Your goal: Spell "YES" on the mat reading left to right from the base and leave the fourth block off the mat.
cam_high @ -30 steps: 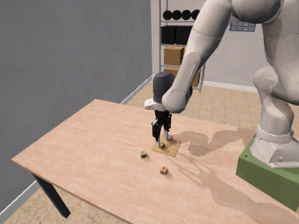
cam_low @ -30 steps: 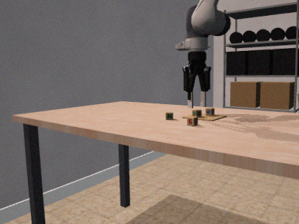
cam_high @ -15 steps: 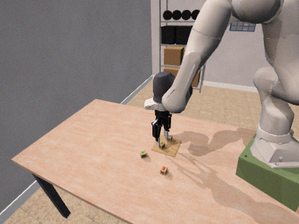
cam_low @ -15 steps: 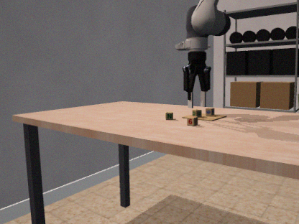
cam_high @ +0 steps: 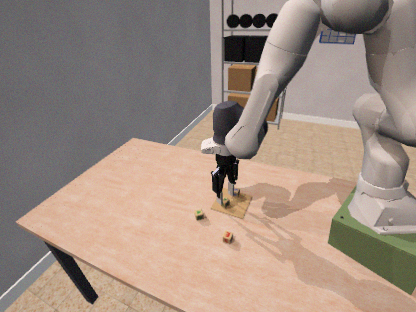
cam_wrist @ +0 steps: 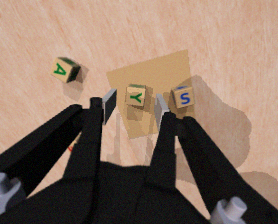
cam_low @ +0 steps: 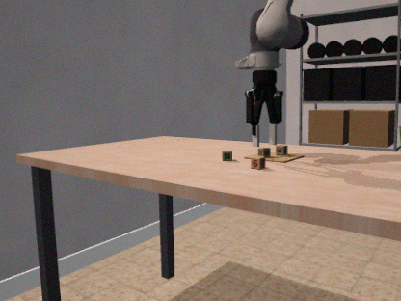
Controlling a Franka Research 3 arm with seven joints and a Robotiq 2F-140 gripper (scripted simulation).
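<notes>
Right now the Y block is 50 mm below my hand. Round my hand: green N block (90 mm ahead, 90 mm to the left, 60 mm below); S block (30 mm behind, 70 mm to the right, 50 mm below); tan mat (20 mm behind, 20 mm to the right, 70 mm below).
</notes>
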